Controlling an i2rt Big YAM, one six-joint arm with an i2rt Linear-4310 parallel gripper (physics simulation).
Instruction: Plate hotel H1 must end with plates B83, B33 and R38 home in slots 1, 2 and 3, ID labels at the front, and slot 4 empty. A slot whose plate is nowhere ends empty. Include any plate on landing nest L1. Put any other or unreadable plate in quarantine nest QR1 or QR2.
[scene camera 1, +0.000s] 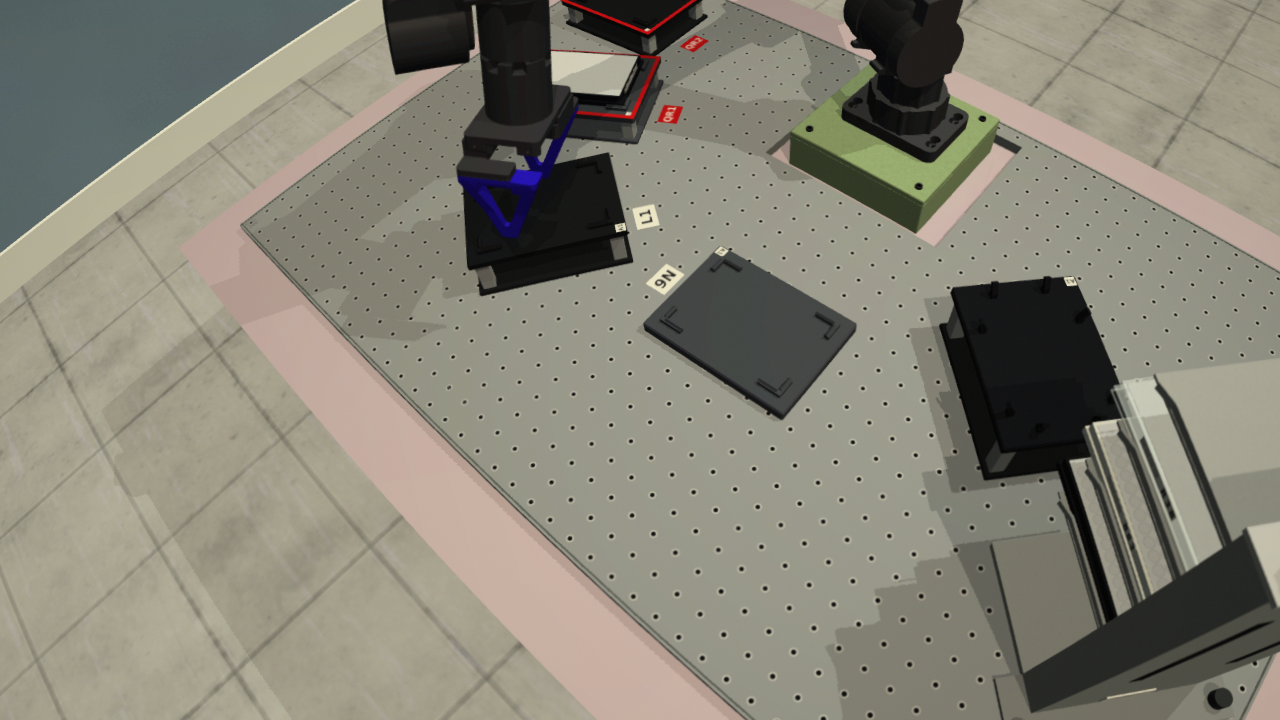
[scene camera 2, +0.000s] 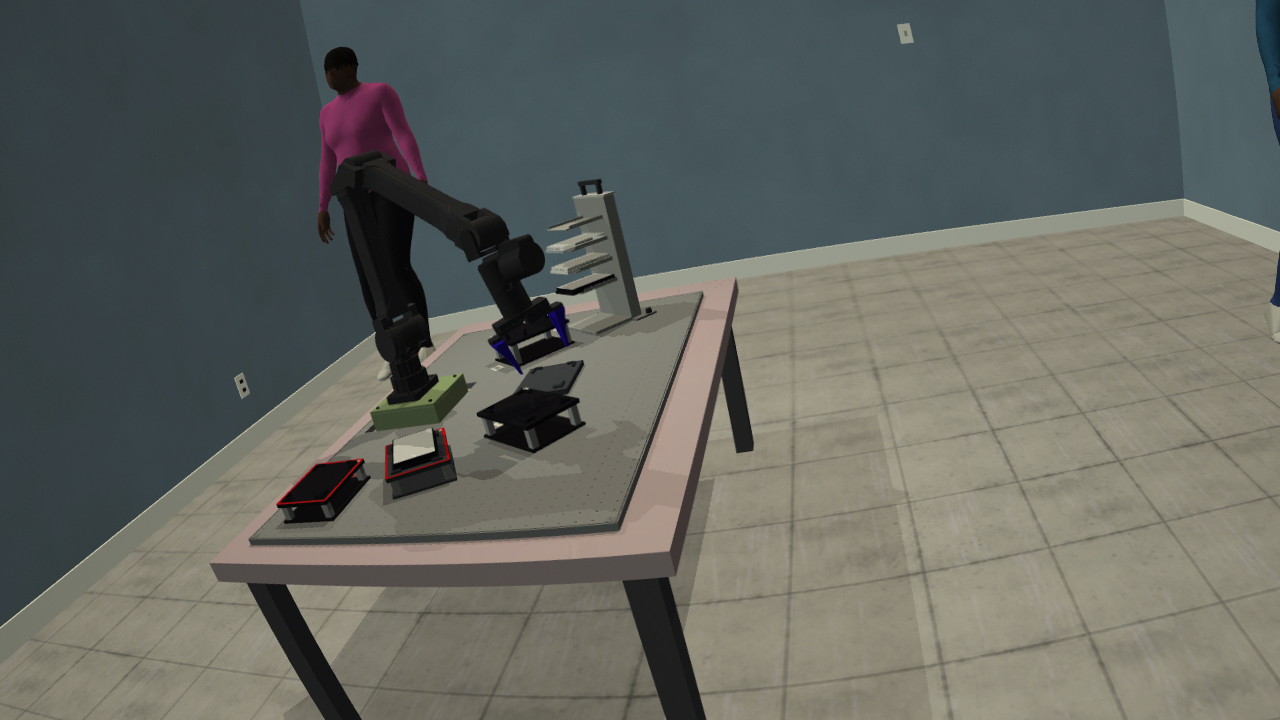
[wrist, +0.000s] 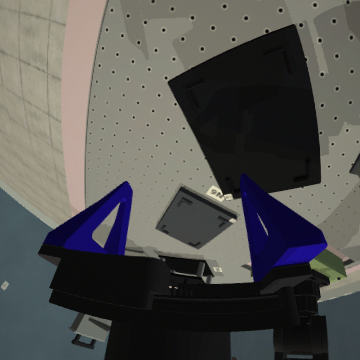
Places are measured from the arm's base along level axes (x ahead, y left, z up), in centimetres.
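Pixels of known places: gripper, between the fingertips: (scene camera 1: 526, 205) (scene camera 2: 544, 360) (wrist: 182, 182); arm's base, origin of its link: (scene camera 1: 903, 121) (scene camera 2: 413, 392).
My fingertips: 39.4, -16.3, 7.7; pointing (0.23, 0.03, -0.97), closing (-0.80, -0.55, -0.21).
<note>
Ahead of a thing's pixels: the offset from my fingertips to its top centre, as dx, dy, dz.
My gripper (scene camera 1: 523, 205) (scene camera 2: 542, 358) (wrist: 182, 182) is open and empty, with its blue fingers wide apart. In scene camera 1 it shows in front of landing nest L1 {-4.0, -4.7, -5.8} (scene camera 1: 572, 201) (scene camera 2: 529, 407) (wrist: 255, 115), a black raised nest with no plate seen on it. Plate hotel H1 (scene camera 1: 1163, 617) (scene camera 2: 619, 259) (wrist: 93, 327) holds two light plates in its middle levels and a dark-edged plate {-7.0, +56.4, +0.5} (scene camera 2: 586, 284) at the lowest. Its top shelf {-6.3, +57.2, +15.0} (scene camera 2: 572, 223) looks bare. Their labels cannot be read. A white-topped plate {-21.9, -17.5, -6.0} (scene camera 1: 595, 73) (scene camera 2: 414, 447) lies on red-rimmed QR1 (scene camera 1: 608, 128) (scene camera 2: 422, 485).
Red-rimmed QR2 {-39.3, -26.3, -6.8} (scene camera 1: 635, 13) (scene camera 2: 322, 483) carries no visible plate. The low grey nest N6 {-8.3, +19.5, -9.6} (scene camera 1: 750, 331) (scene camera 2: 552, 379) (wrist: 197, 217) lies between L1 and a black raised nest with pegs {-19.3, +43.2, -3.8} (scene camera 1: 1038, 358) near the hotel. The arm's green base (scene camera 1: 859, 179) (scene camera 2: 418, 410) stands beside them.
</note>
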